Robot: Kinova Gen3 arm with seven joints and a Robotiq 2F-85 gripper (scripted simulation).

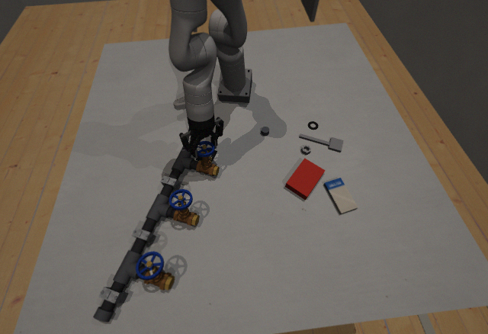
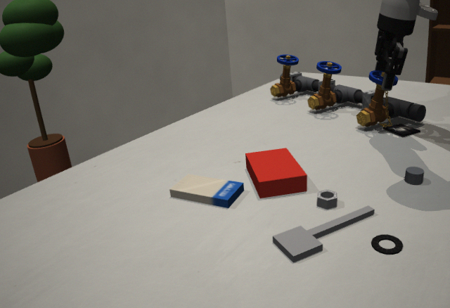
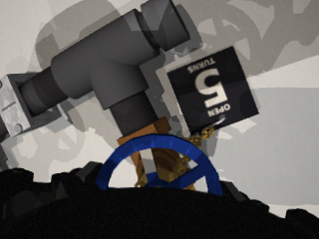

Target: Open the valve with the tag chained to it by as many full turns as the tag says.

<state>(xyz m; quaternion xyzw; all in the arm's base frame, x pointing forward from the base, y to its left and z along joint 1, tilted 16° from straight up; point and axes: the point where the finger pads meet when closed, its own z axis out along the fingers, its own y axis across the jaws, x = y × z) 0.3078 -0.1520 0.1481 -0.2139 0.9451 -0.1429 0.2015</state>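
Right now the black tag is 12 cm below my hand and 4 cm behind it. The rest, counted from my hand: red block (31 cm to the left, 13 cm ahead, 11 cm below); small grey cylinder (23 cm to the left, 11 cm below, 10 cm behind); grey paddle-shaped tool (44 cm to the left, 12 cm below).
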